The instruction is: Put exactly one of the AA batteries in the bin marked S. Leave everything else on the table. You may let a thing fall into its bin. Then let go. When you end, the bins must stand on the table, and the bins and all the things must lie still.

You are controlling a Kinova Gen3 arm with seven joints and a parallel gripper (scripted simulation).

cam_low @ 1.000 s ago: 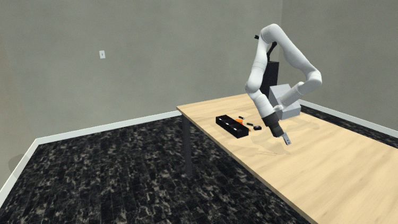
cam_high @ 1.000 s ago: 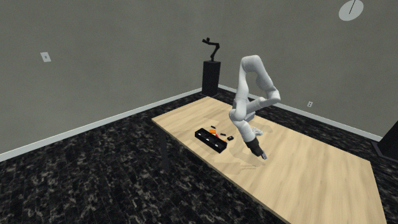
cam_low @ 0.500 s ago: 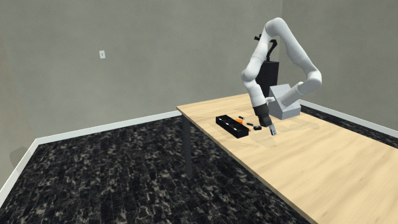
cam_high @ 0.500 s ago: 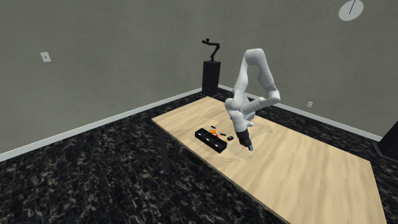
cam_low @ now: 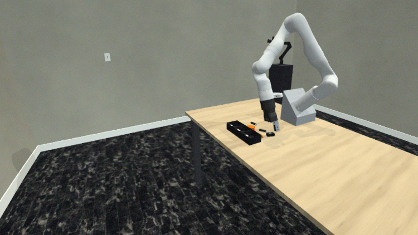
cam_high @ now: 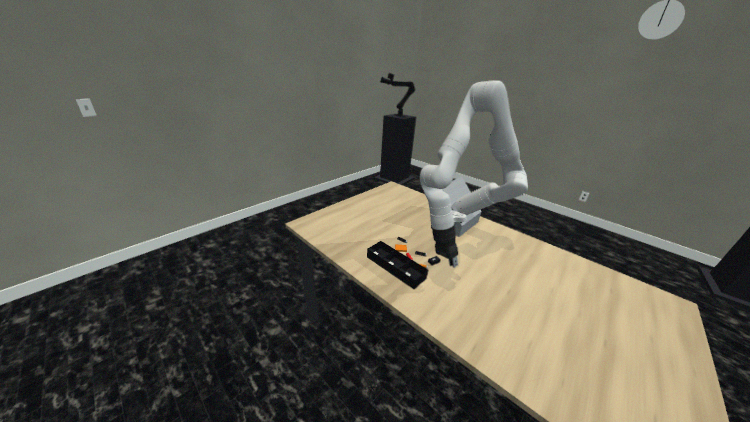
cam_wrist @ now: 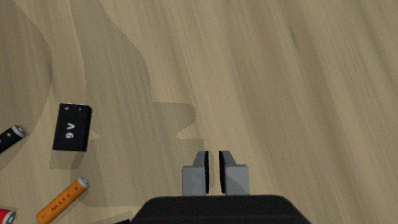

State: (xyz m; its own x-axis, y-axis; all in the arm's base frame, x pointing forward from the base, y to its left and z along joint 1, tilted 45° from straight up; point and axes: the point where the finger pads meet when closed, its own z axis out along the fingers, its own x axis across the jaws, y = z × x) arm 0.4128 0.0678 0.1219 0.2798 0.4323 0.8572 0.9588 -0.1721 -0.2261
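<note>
Right now my hand is 20 cm to the left of the black bin marked S, 9 cm above it and 6 cm short of it. Round my hand: orange AA battery: 12 cm to the right, 10 cm below, 1 cm behind; then short dark stick: 17 cm to the right, 10 cm below, 8 cm behind; then black 9V battery: 10 cm below, 9 cm to the right, 9 cm behind.
</note>
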